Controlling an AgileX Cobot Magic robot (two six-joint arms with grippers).
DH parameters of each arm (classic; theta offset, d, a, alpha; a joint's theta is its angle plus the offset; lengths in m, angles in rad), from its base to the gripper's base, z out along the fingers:
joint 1: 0 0.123 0 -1.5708
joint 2: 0.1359 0 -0.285 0
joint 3: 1.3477 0 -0.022 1.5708
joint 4: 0 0.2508 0 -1.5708
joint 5: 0 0 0.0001 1.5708
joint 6: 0 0.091 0 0
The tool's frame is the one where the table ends.
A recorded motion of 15 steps. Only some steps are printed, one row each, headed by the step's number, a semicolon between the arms.
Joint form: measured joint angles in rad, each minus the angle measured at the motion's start. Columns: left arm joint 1, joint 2, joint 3, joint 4, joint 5, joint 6; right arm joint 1, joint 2, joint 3, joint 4, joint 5, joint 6.
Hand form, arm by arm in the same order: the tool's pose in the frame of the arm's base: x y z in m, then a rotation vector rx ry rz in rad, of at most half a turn. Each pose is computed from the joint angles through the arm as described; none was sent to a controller.
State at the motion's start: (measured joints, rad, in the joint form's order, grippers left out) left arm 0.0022 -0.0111 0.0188 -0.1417 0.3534 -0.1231; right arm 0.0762 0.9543 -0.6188 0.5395 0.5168 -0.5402
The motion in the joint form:
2: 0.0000 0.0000 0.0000 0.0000 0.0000 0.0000; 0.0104 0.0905 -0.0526 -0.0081 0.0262 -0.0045
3: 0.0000 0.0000 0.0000 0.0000 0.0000 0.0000; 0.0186 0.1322 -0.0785 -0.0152 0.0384 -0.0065
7: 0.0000 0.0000 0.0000 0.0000 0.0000 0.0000; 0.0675 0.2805 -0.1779 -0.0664 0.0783 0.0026
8: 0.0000 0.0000 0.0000 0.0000 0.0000 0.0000; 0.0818 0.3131 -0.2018 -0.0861 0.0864 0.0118
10: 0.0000 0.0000 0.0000 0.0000 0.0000 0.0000; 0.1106 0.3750 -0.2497 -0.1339 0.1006 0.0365
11: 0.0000 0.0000 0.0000 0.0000 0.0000 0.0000; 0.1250 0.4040 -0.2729 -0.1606 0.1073 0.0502
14: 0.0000 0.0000 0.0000 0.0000 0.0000 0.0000; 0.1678 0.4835 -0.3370 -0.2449 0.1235 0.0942
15: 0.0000 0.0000 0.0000 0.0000 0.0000 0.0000; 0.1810 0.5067 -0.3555 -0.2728 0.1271 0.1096
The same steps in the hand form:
2: 0.0530 -0.0043 0.1759 -0.2038 1.8356 -0.2226; 0.1988 0.0412 0.2760 -0.3225 2.3018 0.3132
3: 0.0530 -0.0043 0.1759 -0.2038 1.8356 -0.2226; 0.2069 0.0438 0.2746 -0.3450 2.3267 0.3178
7: 0.0530 -0.0043 0.1759 -0.2038 1.8356 -0.2226; 0.2357 0.0576 0.2682 -0.4529 2.4077 0.3209
8: 0.0530 -0.0043 0.1759 -0.2038 1.8356 -0.2226; 0.2421 0.0615 0.2665 -0.4798 2.4244 0.3164
10: 0.0530 -0.0043 0.1759 -0.2038 1.8356 -0.2226; 0.2544 0.0693 0.2632 -0.5330 2.4541 0.2984
11: 0.0530 -0.0043 0.1759 -0.2038 1.8356 -0.2226; 0.2601 0.0732 0.2614 -0.5602 2.4672 0.2858
14: 0.0530 -0.0043 0.1759 -0.2038 1.8356 -0.2226; 0.2757 0.0849 0.2557 -0.6397 2.4988 0.2388
15: 0.0530 -0.0043 0.1759 -0.2038 1.8356 -0.2226; 0.2802 0.0886 0.2537 -0.6630 2.5066 0.2214

